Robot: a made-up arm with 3 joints. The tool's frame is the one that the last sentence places. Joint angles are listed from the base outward.
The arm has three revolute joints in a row. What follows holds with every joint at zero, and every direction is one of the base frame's. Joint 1 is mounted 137.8 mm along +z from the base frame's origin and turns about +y. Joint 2 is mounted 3 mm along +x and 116.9 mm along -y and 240.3 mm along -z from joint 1 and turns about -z. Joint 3 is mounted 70.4 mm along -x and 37 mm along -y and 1.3 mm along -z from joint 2 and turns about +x. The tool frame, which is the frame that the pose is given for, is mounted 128.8 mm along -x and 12.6 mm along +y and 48.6 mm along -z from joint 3; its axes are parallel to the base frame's.
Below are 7 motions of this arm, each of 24 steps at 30 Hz.
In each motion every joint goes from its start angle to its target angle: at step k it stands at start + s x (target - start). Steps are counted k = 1, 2, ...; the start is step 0. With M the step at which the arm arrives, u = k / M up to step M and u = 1 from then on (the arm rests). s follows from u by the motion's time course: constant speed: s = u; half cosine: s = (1 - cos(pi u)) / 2; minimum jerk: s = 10 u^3 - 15 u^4 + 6 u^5.
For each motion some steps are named. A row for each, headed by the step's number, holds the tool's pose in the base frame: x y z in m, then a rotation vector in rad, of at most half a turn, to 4 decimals.
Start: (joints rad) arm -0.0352 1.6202 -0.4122
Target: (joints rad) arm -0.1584 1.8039 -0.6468
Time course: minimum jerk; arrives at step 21
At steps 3, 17, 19, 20, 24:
3: -0.0203 0.0844 -0.1543 -0.2902 0.3095 -1.6026
17: 0.0367 0.0897 -0.1481 -0.3180 0.4578 -1.7441
19: 0.0393 0.0899 -0.1476 -0.3182 0.4658 -1.7500
20: 0.0397 0.0899 -0.1475 -0.3182 0.4670 -1.7509
24: 0.0398 0.0899 -0.1475 -0.3182 0.4672 -1.7510

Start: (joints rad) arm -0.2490 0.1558 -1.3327
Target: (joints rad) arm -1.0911 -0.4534 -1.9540
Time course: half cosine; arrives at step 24
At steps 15, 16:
15: 0.0686 -0.2532 -0.1501 -1.7469 -0.8287 -0.5518
16: 0.0845 -0.2592 -0.1413 -1.7847 -0.8884 -0.5921

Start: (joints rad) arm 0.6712 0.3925 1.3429
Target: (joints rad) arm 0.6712 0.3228 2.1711
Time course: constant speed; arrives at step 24
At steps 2, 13, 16, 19, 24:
2: -0.2856 -0.0298 0.0622 1.2102 0.2807 -0.7610
13: -0.2778 -0.0405 0.0792 1.5809 0.1663 -0.8193
16: -0.2763 -0.0446 0.0837 1.6817 0.1336 -0.8344
19: -0.2749 -0.0491 0.0880 1.7824 0.1001 -0.8493
24: -0.2733 -0.0575 0.0947 1.9497 0.0424 -0.8736

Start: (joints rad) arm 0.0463 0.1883 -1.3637
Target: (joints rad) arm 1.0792 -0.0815 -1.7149
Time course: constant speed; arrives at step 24
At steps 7, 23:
7: -0.2803 -0.1786 -0.0364 -1.4677 0.3628 0.1665
23: -0.3099 -0.2175 0.1747 -1.4943 0.7080 0.9140

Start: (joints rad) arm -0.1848 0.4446 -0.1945
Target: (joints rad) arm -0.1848 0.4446 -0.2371
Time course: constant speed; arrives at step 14
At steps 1, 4, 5, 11, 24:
1: -0.1347 -0.0621 -0.1842 -0.1527 -0.1373 -0.4595
4: -0.1349 -0.0625 -0.1842 -0.1616 -0.1352 -0.4602
5: -0.1349 -0.0626 -0.1842 -0.1646 -0.1345 -0.4604
11: -0.1353 -0.0635 -0.1843 -0.1825 -0.1303 -0.4617
24: -0.1355 -0.0639 -0.1844 -0.1915 -0.1282 -0.4624

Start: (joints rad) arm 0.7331 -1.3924 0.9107
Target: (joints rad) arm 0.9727 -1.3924 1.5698
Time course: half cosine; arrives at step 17
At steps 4, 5, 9, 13, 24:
4: -0.2091 -0.3110 -0.0184 1.3247 1.2895 0.9288
5: -0.2105 -0.3109 -0.0129 1.3693 1.3296 0.8951
9: -0.2149 -0.3106 0.0138 1.5917 1.5273 0.7031
13: -0.2149 -0.3107 0.0366 1.7889 1.6997 0.4925
24: -0.2139 -0.3109 0.0450 1.8653 1.7653 0.3982

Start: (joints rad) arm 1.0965 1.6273 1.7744
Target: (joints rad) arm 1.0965 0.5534 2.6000
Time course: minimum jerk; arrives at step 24
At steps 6, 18, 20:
6: -0.1927 0.0823 0.0410 0.6399 -0.5527 -1.4816
18: -0.2489 -0.0088 0.1959 1.7999 -0.2841 -1.3960
20: -0.2521 -0.0235 0.2043 1.8950 -0.2515 -1.4033

